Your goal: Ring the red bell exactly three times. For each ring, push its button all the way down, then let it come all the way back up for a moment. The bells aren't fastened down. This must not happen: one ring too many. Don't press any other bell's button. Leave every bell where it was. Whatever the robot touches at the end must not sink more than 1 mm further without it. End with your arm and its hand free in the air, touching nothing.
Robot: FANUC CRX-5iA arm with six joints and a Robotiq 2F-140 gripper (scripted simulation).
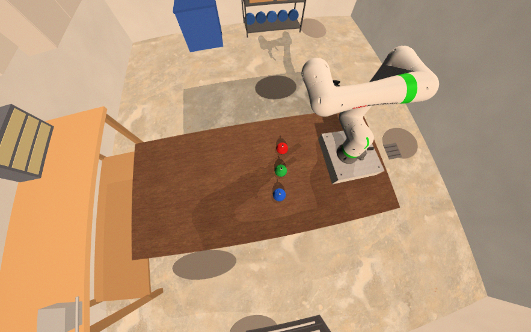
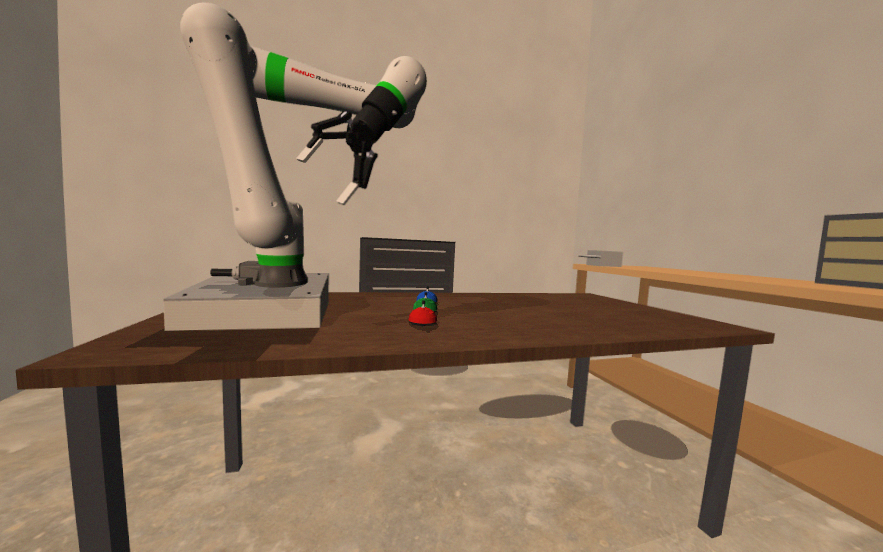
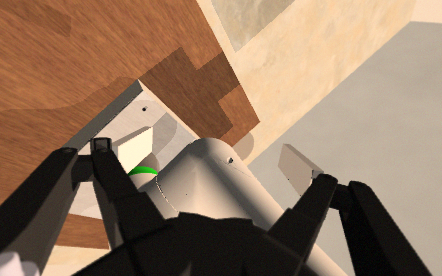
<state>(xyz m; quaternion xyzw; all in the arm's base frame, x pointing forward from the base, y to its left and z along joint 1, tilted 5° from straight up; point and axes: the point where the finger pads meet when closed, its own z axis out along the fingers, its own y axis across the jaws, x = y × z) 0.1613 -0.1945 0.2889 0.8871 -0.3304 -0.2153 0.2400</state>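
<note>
Now: hand 330 mm above the red bell, 270 mm short of it and 100 mm to the right of it. From my hand the other things lie so: blue bell 430 mm to the left, 330 mm below, 320 mm ahead; then green bell 330 mm below, 290 mm ahead, 270 mm to the left.
</note>
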